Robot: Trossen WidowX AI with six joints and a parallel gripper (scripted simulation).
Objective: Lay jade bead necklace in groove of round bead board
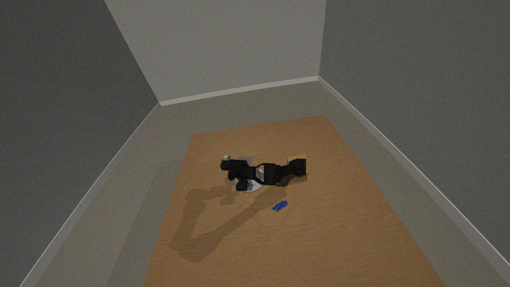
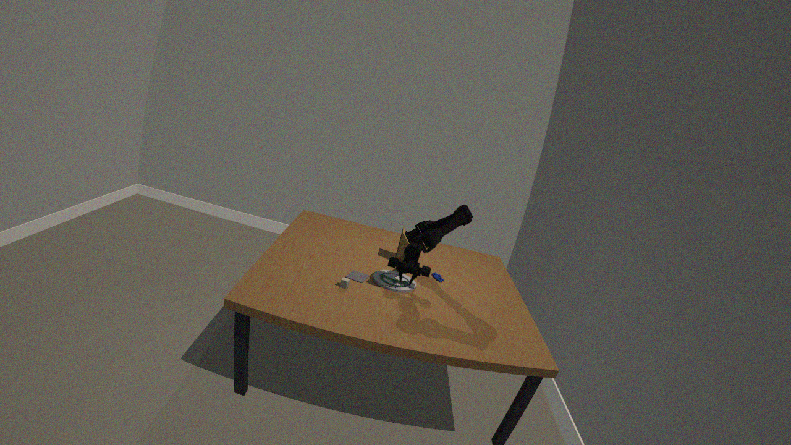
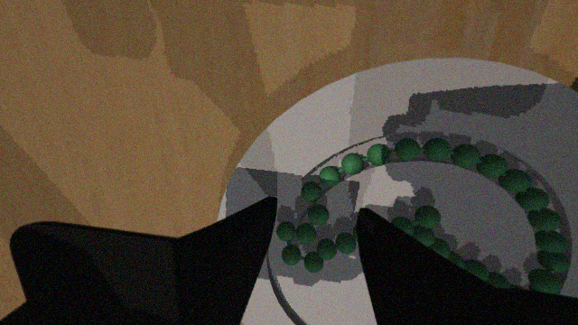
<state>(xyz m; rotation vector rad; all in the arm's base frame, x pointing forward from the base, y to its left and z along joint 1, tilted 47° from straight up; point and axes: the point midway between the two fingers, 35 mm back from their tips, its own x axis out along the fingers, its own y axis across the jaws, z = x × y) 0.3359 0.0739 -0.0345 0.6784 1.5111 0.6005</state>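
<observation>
The round bead board lies 30 mm behind my gripper tip, 50 mm to the right of it and 10 mm below it. From my gripper tip the other things lie so: pale block 150 mm ahead, 250 mm to the right; then flat grey plate 10 mm ahead, 210 mm to the right, 20 mm below.
</observation>
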